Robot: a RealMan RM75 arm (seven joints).
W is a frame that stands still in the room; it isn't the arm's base.
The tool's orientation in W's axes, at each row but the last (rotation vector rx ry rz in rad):
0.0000, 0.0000, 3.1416
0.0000, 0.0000, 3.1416
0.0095, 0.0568, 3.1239
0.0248, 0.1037, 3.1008
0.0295, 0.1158, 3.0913
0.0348, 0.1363, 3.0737
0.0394, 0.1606, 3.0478
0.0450, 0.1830, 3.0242
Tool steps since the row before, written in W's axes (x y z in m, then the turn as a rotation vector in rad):
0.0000, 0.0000, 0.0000, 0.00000, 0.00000, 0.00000
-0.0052, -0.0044, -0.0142, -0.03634, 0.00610, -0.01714
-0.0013, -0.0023, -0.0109, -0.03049, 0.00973, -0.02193
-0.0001, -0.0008, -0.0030, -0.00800, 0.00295, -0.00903
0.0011, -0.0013, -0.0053, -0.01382, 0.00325, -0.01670
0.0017, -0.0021, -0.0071, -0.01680, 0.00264, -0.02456
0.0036, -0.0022, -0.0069, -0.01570, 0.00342, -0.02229
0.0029, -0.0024, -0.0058, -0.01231, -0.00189, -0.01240
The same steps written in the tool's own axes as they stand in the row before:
0.0000, 0.0000, 0.0000, 0.00000, 0.00000, 0.00000
0.0052, 0.0044, -0.0142, 0.03634, -0.00610, -0.01714
0.0012, 0.0019, -0.0110, 0.03053, -0.01000, -0.02176
0.0000, 0.0006, -0.0030, 0.00798, -0.00324, -0.00895
-0.0013, 0.0008, -0.0054, 0.01367, -0.00384, -0.01670
-0.0020, 0.0013, -0.0072, 0.01645, -0.00375, -0.02465
-0.0039, 0.0011, -0.0070, 0.01547, -0.00437, -0.02228
-0.0033, 0.0013, -0.0059, 0.01173, 0.00170, -0.01297

